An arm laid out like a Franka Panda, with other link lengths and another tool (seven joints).
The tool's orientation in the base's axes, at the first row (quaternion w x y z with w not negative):
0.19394, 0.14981, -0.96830, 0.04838
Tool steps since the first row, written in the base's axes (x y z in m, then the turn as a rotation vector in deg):
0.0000, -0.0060, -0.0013, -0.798, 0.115, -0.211
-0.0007, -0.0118, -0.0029, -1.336, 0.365, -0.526
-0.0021, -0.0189, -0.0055, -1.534, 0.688, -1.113
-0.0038, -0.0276, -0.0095, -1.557, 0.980, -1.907
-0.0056, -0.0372, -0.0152, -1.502, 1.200, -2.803
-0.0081, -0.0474, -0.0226, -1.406, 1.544, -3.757
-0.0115, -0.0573, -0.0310, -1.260, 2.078, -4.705
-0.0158, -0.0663, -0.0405, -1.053, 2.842, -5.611
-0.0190, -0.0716, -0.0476, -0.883, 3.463, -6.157
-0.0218, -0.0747, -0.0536, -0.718, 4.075, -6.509
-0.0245, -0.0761, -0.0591, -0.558, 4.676, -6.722
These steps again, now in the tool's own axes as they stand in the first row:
0.0011, -0.0057, 0.0021, 0.589, 0.363, 0.465
0.0027, -0.0109, 0.0047, 0.871, 0.778, 0.911
0.0048, -0.0171, 0.0087, 0.729, 1.167, 1.474
0.0071, -0.0247, 0.0143, 0.360, 1.480, 2.168
0.0091, -0.0331, 0.0217, -0.097, 1.704, 2.939
0.0112, -0.0417, 0.0309, -0.647, 2.035, 3.730
0.0136, -0.0498, 0.0414, -1.291, 2.532, 4.469
0.0161, -0.0567, 0.0530, -2.033, 3.226, 5.111
0.0176, -0.0605, 0.0615, -2.564, 3.783, 5.458
0.0185, -0.0624, 0.0685, -3.013, 4.326, 5.630
0.0192, -0.0627, 0.0748, -3.400, 4.856, 5.677

